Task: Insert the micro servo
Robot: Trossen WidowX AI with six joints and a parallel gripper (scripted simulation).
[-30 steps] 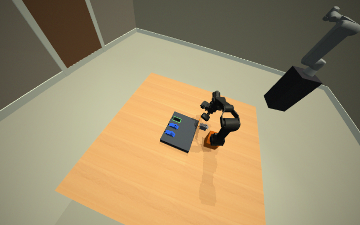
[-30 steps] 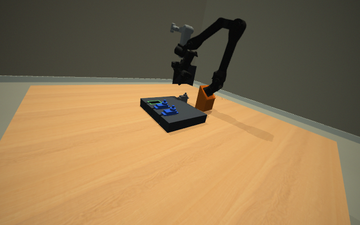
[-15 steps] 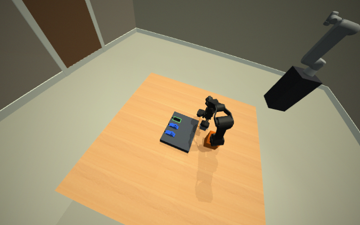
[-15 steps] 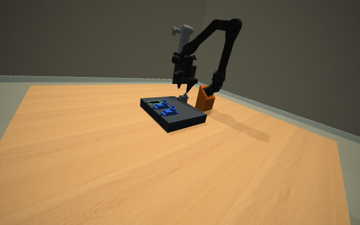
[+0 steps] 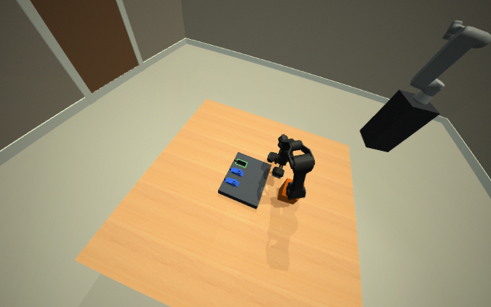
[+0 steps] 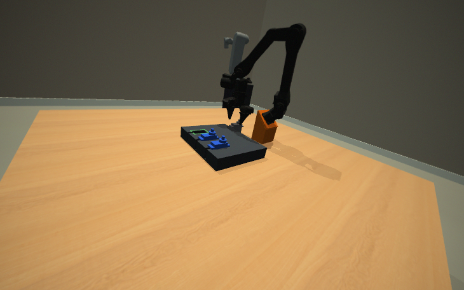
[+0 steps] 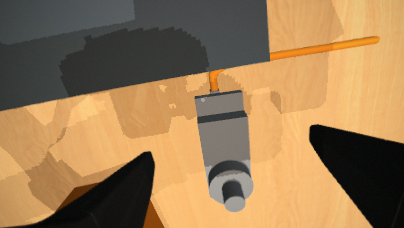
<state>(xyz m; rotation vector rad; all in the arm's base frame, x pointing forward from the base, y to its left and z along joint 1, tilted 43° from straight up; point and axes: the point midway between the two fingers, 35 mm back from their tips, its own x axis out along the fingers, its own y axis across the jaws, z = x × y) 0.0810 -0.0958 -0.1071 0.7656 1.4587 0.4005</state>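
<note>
My gripper tip is 140 mm short of the dark deck, 90 mm to the right of it and 40 mm above it.
</note>
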